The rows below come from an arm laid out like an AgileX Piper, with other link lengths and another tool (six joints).
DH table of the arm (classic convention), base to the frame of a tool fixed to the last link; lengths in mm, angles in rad. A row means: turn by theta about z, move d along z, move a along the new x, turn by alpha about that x. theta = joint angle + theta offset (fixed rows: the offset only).
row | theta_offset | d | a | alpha
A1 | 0 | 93.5 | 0 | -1.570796
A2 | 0.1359 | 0 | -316.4 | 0
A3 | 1.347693 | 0 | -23.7 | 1.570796
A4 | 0 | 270.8 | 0 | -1.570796
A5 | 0 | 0 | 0 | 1.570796
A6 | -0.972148 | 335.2 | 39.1 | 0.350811
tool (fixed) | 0 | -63.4 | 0 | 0
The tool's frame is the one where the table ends.
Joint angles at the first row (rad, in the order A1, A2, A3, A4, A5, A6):
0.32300 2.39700 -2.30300 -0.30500 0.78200 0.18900
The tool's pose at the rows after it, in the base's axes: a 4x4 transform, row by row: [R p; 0 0 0 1], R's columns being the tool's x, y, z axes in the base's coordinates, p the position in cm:
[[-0.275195 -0.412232 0.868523 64.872], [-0.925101 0.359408 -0.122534 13.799], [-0.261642 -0.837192 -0.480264 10.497], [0 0 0 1]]
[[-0.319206 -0.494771 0.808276 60.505], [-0.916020 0.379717 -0.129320 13.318], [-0.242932 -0.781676 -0.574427 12.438], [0 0 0 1]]
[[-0.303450 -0.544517 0.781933 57.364], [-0.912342 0.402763 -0.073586 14.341], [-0.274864 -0.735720 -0.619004 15.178], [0 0 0 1]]
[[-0.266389 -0.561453 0.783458 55.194], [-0.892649 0.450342 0.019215 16.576], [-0.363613 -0.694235 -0.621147 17.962], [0 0 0 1]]
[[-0.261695 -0.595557 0.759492 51.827], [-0.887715 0.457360 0.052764 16.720], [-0.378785 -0.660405 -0.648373 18.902], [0 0 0 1]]
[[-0.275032 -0.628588 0.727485 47.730], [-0.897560 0.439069 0.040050 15.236], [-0.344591 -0.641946 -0.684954 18.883], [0 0 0 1]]
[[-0.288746 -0.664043 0.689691 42.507], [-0.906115 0.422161 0.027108 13.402], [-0.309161 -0.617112 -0.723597 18.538], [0 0 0 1]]
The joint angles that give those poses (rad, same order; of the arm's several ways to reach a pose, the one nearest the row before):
0.32301 2.32798 -2.30297 -0.25901 0.93399 0.18902
0.32299 2.25700 -2.30300 -0.20100 1.10501 0.16899
0.32301 2.18601 -2.30300 -0.11600 1.20199 0.13001
0.32299 2.10498 -2.26197 -0.00900 1.20900 0.10899
0.32300 1.99900 -2.13100 0.03700 1.20999 0.09700
0.32400 1.87699 -1.95898 0.03200 1.21298 0.09200
0.32399 1.72900 -1.75502 0.03000 1.21502 0.08699

